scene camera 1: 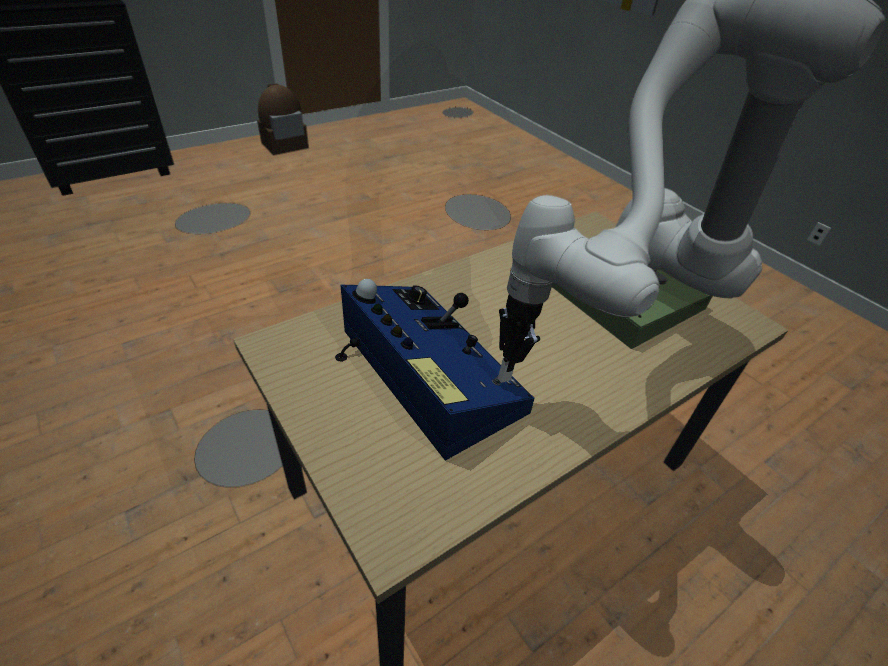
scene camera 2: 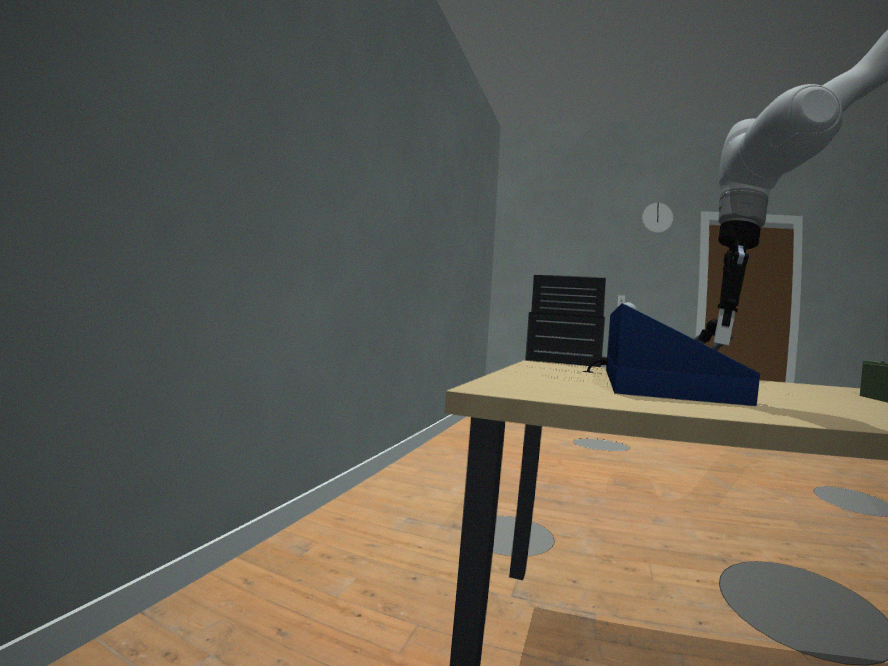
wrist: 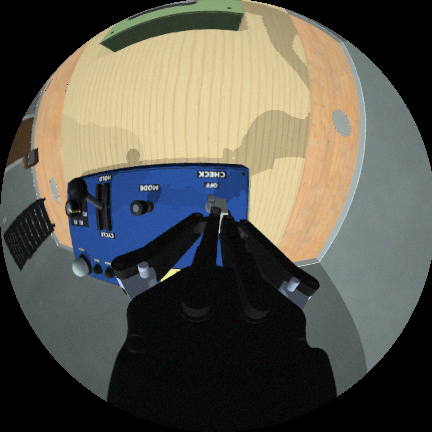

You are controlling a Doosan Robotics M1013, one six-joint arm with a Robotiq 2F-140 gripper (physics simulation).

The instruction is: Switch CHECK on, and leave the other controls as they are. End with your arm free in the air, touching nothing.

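Places are measured from the arm's base along level axes (x back, y right, z up), in centimetres.
Where they show: gripper, fingertip midpoint: [scene camera 1: 504, 379] [scene camera 2: 721, 343] [wrist: 218, 205].
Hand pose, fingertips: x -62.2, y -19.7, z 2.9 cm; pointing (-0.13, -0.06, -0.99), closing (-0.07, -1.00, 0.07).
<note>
Each offset is from my fingertips to the top centre of the thing. "pt": to the spot under its first point. Level surfaces: height alone.
The blue control box [scene camera 1: 491, 397] [scene camera 2: 667, 365] [wrist: 175, 200] sits on the table with a sloped top. The CHECK switch {dx +0.5, dy +1.4, dz +2.2 cm} [wrist: 210, 200] is a small grey toggle near the box's right end in the wrist view, below the OFF label; its other label is hidden behind my fingers. My gripper [scene camera 1: 504, 372] [scene camera 2: 723, 335] [wrist: 218, 205] is shut and empty, pointing down. Its fingertips are low over the panel, right beside the toggle and partly overlapping it in the wrist view. I cannot tell whether they touch it, and its exact tilt is unclear.
The MODE knob {dx -0.4, dy +13.4, dz +2.9 cm} [scene camera 1: 470, 342] [wrist: 140, 207] and the ball-topped HOLD/CYCLE lever {dx +4.1, dy +25.6, dz +5.9 cm} [scene camera 1: 460, 301] [wrist: 77, 187] stand on the same panel, with a rotary knob {dx -2.1, dy +37.3, dz +2.1 cm} [scene camera 1: 416, 293], a white dome {pt dx -18.3, dy +36.0, dz +8.6 cm} [scene camera 1: 365, 288] [wrist: 81, 267] and several small buttons. A green tray [scene camera 1: 634, 335] [wrist: 175, 26] stands on the table {dz -10.6 cm} [scene camera 1: 344, 494].
</note>
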